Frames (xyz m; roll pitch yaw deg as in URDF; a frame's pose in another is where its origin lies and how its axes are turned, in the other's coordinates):
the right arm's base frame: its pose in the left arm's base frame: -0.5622 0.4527 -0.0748 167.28 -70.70 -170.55
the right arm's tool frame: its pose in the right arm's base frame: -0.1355 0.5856 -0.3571 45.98 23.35 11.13
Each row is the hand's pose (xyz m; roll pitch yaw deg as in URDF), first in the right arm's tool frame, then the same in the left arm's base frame.
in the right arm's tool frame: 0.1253 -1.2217 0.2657 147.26 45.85 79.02
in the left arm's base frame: 0.4325 -0.0753 0.1413 69.54 -1.21 82.84
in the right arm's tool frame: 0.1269 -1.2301 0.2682 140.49 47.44 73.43
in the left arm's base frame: 0.4361 -0.0832 0.1434 66.96 -4.53 80.35
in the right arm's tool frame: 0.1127 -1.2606 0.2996 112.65 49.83 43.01
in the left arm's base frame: 0.4303 -0.1279 0.1342 64.88 -20.87 68.29
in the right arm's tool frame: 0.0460 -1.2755 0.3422 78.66 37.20 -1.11
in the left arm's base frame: 0.4013 -0.1730 0.0740 78.44 -45.16 39.65
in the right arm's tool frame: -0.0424 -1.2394 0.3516 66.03 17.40 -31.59
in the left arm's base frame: 0.3632 -0.1601 -0.0131 118.63 -50.95 -10.42
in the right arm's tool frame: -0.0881 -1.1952 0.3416 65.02 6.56 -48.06
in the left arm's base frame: 0.3386 -0.1244 -0.0607 138.84 -41.22 -34.82
